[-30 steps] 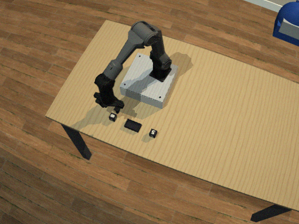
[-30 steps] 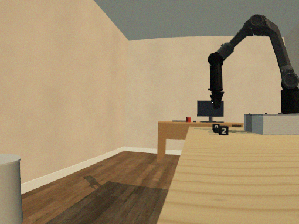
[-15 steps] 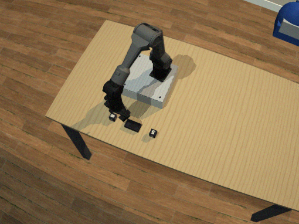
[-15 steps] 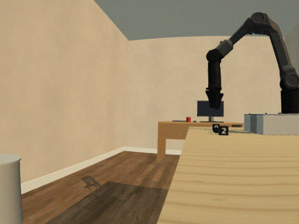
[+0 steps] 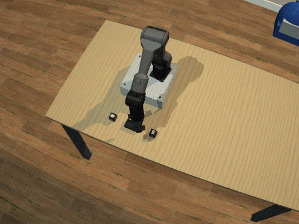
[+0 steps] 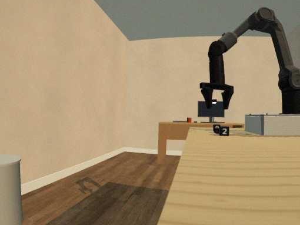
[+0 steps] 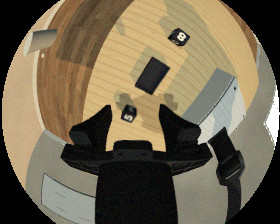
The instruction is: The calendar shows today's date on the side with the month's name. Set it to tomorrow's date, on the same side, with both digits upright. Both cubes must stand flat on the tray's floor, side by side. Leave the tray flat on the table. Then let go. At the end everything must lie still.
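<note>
Now: hand 2 cm past the black calendar cube, 6 cm to the right of it and 8 cm above it. From my hand the other things lie so: calendar tray (1 cm behind, 4 cm to the right, 9 cm below).
</note>
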